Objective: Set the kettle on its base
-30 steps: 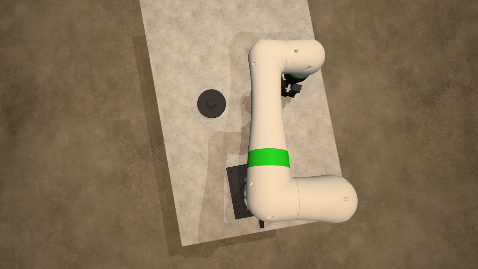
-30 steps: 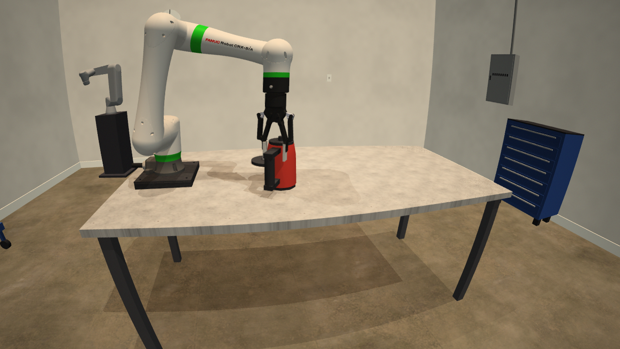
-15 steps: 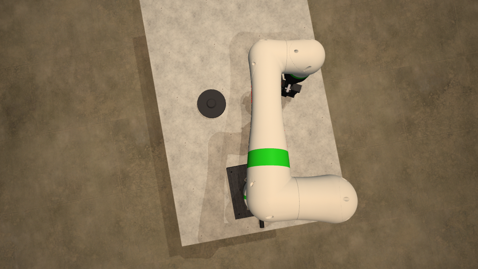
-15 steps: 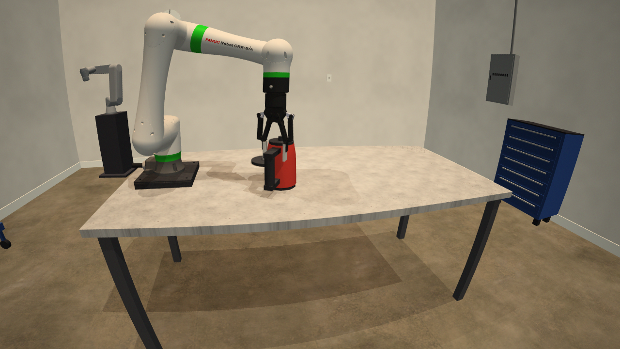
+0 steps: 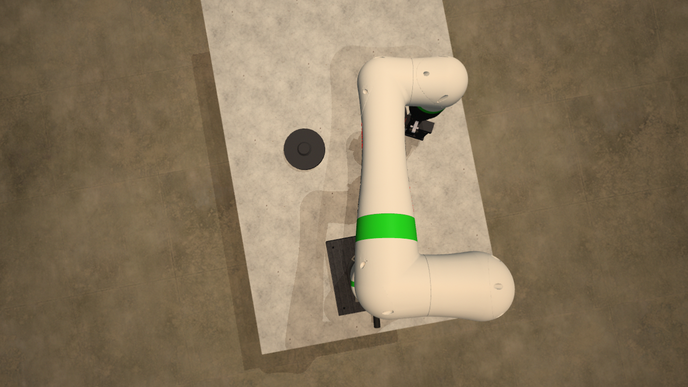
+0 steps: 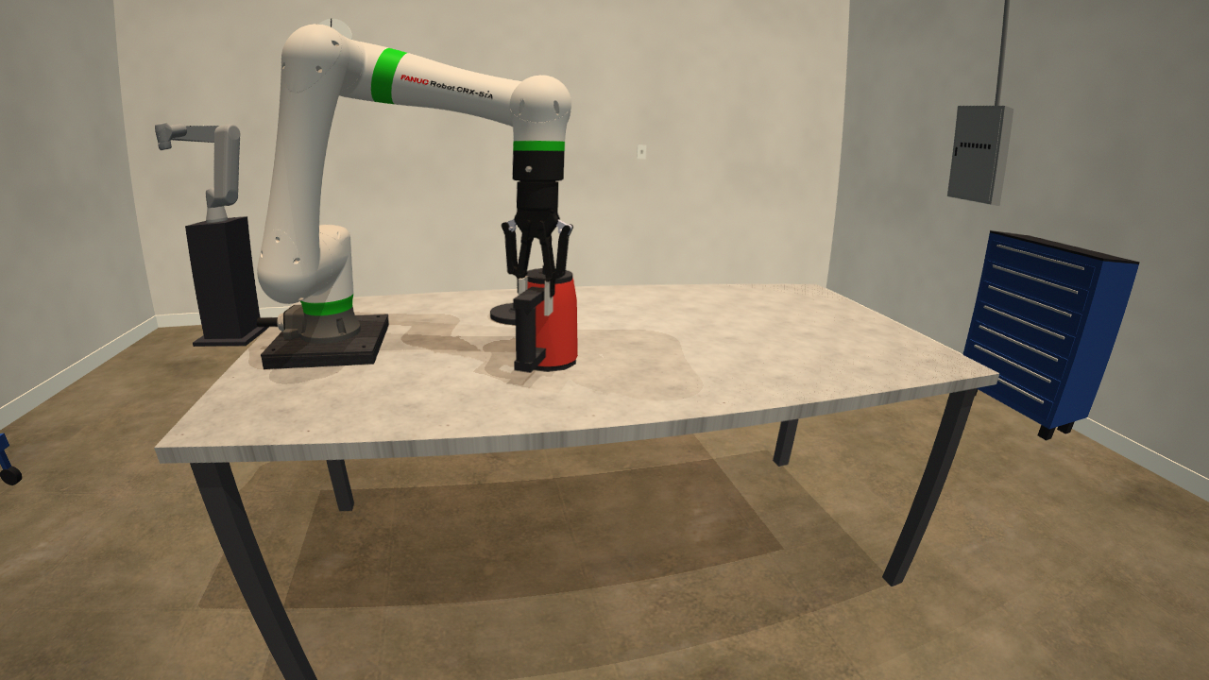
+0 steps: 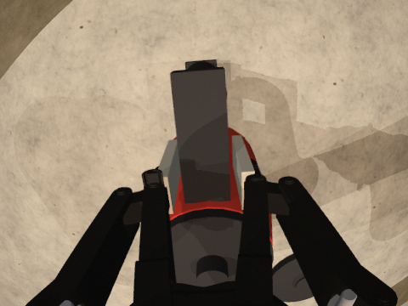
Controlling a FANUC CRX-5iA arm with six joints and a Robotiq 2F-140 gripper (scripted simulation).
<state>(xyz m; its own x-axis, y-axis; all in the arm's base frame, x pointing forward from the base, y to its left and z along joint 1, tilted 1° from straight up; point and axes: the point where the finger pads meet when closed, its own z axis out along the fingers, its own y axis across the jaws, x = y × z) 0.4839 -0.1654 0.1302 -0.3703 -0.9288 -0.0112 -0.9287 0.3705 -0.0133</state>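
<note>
Now: the red kettle 1 cm ahead of my hand, 3 cm to the left of it and 6 cm below it. Also, from my hand: round black base 4 cm behind, 36 cm to the left, 14 cm below.
</note>
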